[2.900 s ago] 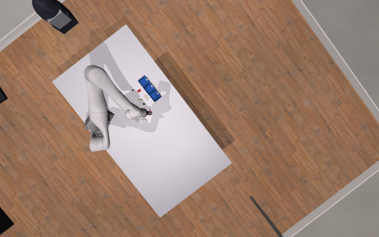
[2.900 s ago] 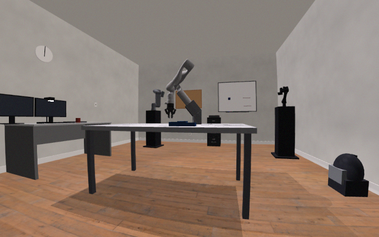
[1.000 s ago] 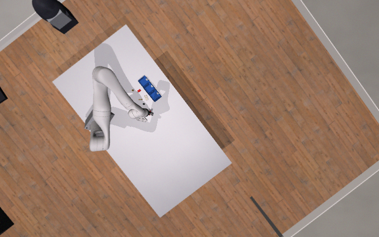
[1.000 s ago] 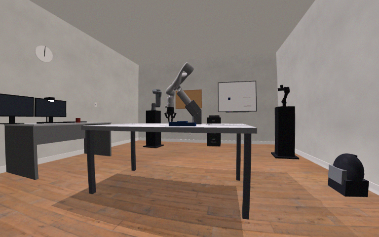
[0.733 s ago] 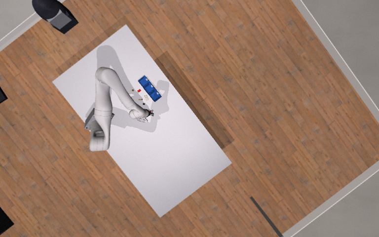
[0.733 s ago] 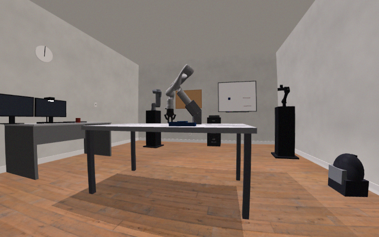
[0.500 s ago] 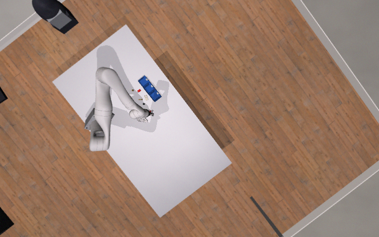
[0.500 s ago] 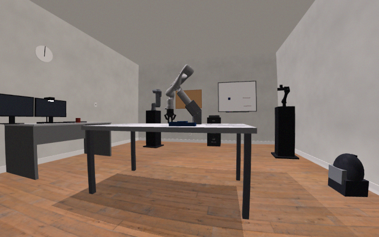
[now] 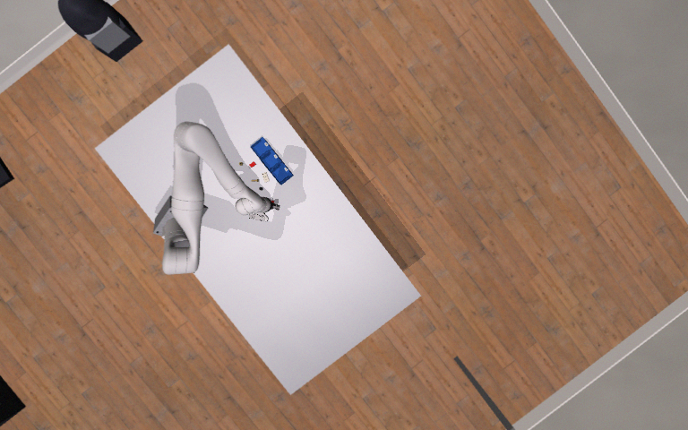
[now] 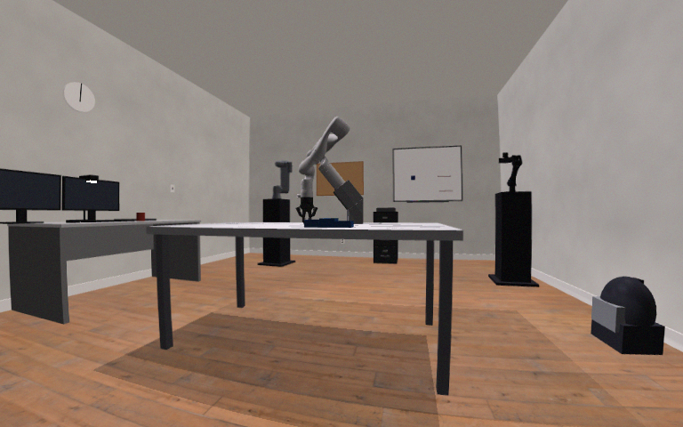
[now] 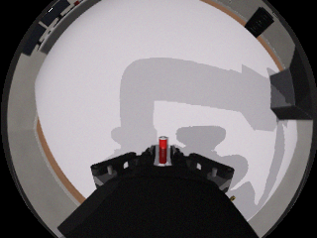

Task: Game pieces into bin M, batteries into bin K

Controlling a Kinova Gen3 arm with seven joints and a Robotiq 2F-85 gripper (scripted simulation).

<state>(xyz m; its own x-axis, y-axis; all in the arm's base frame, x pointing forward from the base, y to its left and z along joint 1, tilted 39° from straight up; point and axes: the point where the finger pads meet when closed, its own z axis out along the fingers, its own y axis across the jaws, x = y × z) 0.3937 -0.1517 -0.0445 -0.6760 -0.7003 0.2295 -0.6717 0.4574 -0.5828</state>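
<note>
Now: hand 20 mm above the red cylinder. Also, from my hand: white tile 50 mm ahead, 150 mm to the left, 20 mm below; then black piece 110 mm to the left, 30 mm below; then bin 130 mm ahead, 190 mm to the left, 10 mm below.
</note>
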